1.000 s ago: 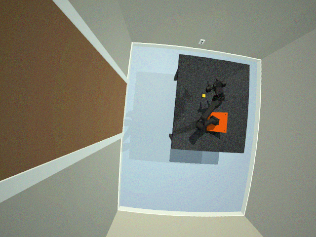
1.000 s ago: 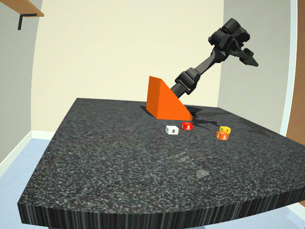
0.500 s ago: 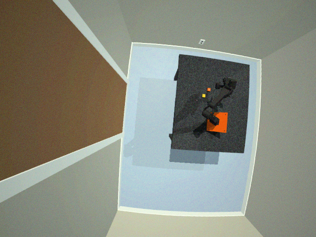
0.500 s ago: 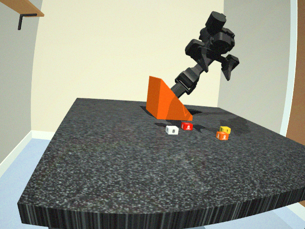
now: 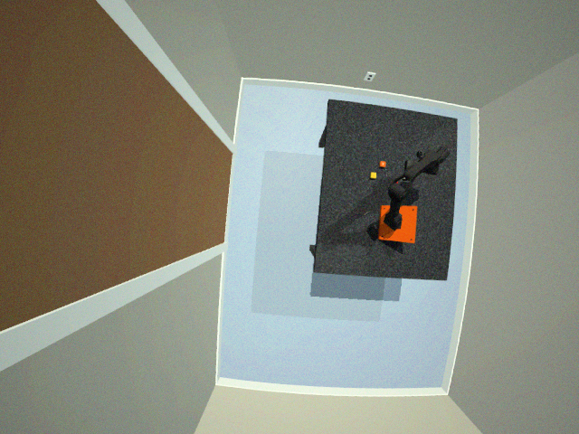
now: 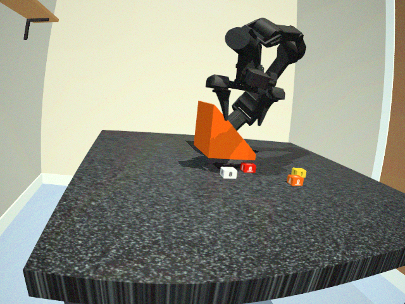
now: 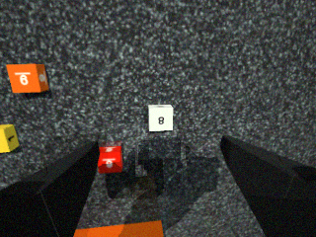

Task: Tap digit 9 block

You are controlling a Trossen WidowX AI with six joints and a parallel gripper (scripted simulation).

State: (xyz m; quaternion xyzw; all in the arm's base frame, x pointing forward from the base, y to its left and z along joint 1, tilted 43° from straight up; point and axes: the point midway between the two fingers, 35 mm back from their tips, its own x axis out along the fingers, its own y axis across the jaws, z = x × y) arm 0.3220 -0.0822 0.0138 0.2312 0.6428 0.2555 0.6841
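Right now my gripper tip is 15 cm to the right of the orange block, 12 cm above it and 3 cm short of it. Round my gripper tip: white block: 12 cm below, 2 cm to the right, 2 cm behind; yellow block: 20 cm to the left, 12 cm below, 5 cm behind; red block: 12 cm below, 8 cm behind, 6 cm to the left.
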